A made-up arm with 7 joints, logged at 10 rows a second.
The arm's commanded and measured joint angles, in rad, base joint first. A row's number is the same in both.
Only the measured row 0 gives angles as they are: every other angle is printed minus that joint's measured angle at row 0.
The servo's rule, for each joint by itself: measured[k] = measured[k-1] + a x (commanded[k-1-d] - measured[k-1]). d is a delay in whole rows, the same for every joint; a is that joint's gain. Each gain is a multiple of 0.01, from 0.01 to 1. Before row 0 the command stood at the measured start. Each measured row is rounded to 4 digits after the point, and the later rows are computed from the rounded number. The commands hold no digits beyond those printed.
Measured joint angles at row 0:
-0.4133 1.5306 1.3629 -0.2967 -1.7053 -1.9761 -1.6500
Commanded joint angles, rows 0 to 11:
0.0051 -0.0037 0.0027 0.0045 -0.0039 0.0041 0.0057
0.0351 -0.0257 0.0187 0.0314 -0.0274 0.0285 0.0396
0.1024 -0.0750 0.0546 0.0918 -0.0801 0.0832 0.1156
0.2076 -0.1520 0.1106 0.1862 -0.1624 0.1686 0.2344
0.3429 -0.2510 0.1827 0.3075 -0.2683 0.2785 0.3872
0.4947 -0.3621 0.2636 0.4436 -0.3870 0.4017 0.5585
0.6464 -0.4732 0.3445 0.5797 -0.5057 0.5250 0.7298
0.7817 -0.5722 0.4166 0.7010 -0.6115 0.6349 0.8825
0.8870 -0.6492 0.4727 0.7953 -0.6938 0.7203 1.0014
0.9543 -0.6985 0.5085 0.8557 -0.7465 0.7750 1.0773
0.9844 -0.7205 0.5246 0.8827 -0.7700 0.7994 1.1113
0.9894 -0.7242 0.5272 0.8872 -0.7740 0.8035 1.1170
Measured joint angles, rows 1 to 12:
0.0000 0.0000 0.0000 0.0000 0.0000 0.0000 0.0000
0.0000 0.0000 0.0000 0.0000 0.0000 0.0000 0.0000
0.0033 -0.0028 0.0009 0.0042 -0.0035 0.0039 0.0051
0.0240 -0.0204 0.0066 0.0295 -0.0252 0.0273 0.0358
0.0750 -0.0624 0.0220 0.0874 -0.0752 0.0804 0.1068
0.1612 -0.1314 0.0504 0.1793 -0.1546 0.1642 0.2204
0.2793 -0.2235 0.0927 0.2985 -0.2581 0.2728 0.3689
0.4193 -0.3302 0.1474 0.4334 -0.3754 0.3953 0.5376
0.5669 -0.4403 0.2105 0.5695 -0.4940 0.5185 0.7087
0.7065 -0.5419 0.2765 0.6918 -0.6009 0.6291 0.8634
0.8238 -0.6245 0.3393 0.7881 -0.6854 0.7157 0.9862
0.9086 -0.6815 0.3934 0.8510 -0.7410 0.7720 1.0673
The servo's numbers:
d 2
a 0.65 0.77 0.32 0.93 0.91 0.95 0.89

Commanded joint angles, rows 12 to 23:
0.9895 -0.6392 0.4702 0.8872 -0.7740 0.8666 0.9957
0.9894 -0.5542 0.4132 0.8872 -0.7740 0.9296 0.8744
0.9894 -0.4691 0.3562 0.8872 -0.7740 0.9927 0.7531
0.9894 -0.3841 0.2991 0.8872 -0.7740 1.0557 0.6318
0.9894 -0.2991 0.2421 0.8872 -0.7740 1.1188 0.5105
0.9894 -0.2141 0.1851 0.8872 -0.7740 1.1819 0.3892
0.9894 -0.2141 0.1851 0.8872 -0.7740 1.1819 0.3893
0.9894 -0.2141 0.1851 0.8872 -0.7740 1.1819 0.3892
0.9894 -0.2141 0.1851 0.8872 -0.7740 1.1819 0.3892
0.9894 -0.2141 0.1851 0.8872 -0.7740 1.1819 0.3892
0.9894 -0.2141 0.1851 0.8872 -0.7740 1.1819 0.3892
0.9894 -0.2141 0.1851 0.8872 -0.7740 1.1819 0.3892
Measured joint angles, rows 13 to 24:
0.9579 -0.7115 0.4354 0.8805 -0.7674 0.7980 1.1065
0.9784 -0.7213 0.4648 0.8867 -0.7734 0.8032 1.1158
0.9856 -0.6581 0.4665 0.8872 -0.7739 0.8634 1.0089
0.9881 -0.5781 0.4494 0.8872 -0.7740 0.9263 0.8892
0.9889 -0.4942 0.4196 0.8872 -0.7740 0.9894 0.7681
0.9892 -0.4094 0.3810 0.8872 -0.7740 1.0524 0.6468
0.9893 -0.3245 0.3366 0.8872 -0.7740 1.1155 0.5255
0.9894 -0.2395 0.2881 0.8872 -0.7740 1.1786 0.4042
0.9894 -0.2199 0.2551 0.8872 -0.7740 1.1817 0.3909
0.9894 -0.2154 0.2327 0.8872 -0.7740 1.1819 0.3894
0.9894 -0.2144 0.2175 0.8872 -0.7740 1.1819 0.3892
0.9894 -0.2142 0.2071 0.8872 -0.7740 1.1819 0.3892

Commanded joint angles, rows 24 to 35:
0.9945 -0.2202 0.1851 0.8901 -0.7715 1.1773 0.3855
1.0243 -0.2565 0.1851 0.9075 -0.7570 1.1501 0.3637
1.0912 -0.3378 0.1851 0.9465 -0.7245 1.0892 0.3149
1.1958 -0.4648 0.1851 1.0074 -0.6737 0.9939 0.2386
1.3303 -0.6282 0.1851 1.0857 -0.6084 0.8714 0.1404
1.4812 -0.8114 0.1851 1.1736 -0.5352 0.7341 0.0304
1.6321 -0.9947 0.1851 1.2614 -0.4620 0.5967 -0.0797
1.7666 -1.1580 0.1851 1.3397 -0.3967 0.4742 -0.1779
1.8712 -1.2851 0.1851 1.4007 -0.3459 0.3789 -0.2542
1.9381 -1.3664 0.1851 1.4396 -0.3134 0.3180 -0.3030
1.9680 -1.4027 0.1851 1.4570 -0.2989 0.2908 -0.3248
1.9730 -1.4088 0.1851 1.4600 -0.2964 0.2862 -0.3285
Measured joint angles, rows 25 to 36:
0.9894 -0.2141 0.2001 0.8872 -0.7740 1.1819 0.3892
0.9894 -0.2141 0.1953 0.8872 -0.7740 1.1819 0.3892
0.9927 -0.2188 0.1920 0.8899 -0.7717 1.1775 0.3859
1.0132 -0.2478 0.1898 0.9063 -0.7583 1.1515 0.3661
1.0639 -0.3171 0.1883 0.9437 -0.7275 1.0923 0.3205
1.1496 -0.4308 0.1873 1.0029 -0.6785 0.9988 0.2476
1.2671 -0.5828 0.1866 1.0799 -0.6147 0.8778 0.1522
1.4063 -0.7588 0.1861 1.1670 -0.5424 0.7413 0.0438
1.5531 -0.9404 0.1858 1.2548 -0.4692 0.6039 -0.0661
1.6919 -1.1080 0.1856 1.3338 -0.4032 0.4807 -0.1656
1.8084 -1.2444 0.1854 1.3960 -0.3511 0.3840 -0.2445
1.8927 -1.3383 0.1853 1.4365 -0.3168 0.3213 -0.2966

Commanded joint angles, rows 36 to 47:
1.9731 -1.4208 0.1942 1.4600 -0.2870 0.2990 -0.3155
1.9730 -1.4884 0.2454 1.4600 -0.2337 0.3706 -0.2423
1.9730 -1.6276 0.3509 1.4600 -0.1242 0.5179 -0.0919
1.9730 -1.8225 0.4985 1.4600 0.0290 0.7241 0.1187
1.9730 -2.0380 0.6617 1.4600 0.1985 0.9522 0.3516
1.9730 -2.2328 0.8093 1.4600 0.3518 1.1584 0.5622
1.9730 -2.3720 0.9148 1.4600 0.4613 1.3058 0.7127
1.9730 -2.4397 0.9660 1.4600 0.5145 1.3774 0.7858
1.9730 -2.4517 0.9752 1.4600 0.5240 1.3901 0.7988
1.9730 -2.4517 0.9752 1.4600 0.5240 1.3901 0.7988
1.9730 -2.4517 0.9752 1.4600 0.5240 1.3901 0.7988
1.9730 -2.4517 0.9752 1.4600 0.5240 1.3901 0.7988
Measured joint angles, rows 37 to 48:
1.9416 -1.3879 0.1852 1.4556 -0.3005 0.2923 -0.3217
1.9620 -1.4040 0.1852 1.4597 -0.2968 0.2865 -0.3278
1.9692 -1.4169 0.1881 1.4600 -0.2879 0.2984 -0.3169
1.9717 -1.4720 0.2064 1.4600 -0.2386 0.3670 -0.2505
1.9725 -1.5918 0.2526 1.4600 -0.1345 0.5104 -0.1093
1.9728 -1.7694 0.3313 1.4600 0.0143 0.7134 0.0936
1.9729 -1.9762 0.4370 1.4600 0.1819 0.9403 0.3232
1.9730 -2.1738 0.5561 1.4600 0.3365 1.1475 0.5359
1.9730 -2.3264 0.6709 1.4600 0.4501 1.2979 0.6933
1.9730 -2.4136 0.7653 1.4600 0.5087 1.3734 0.7756
1.9730 -2.4429 0.8325 1.4600 0.5226 1.3893 0.7962
1.9730 -2.4497 0.8782 1.4600 0.5239 1.3901 0.7985

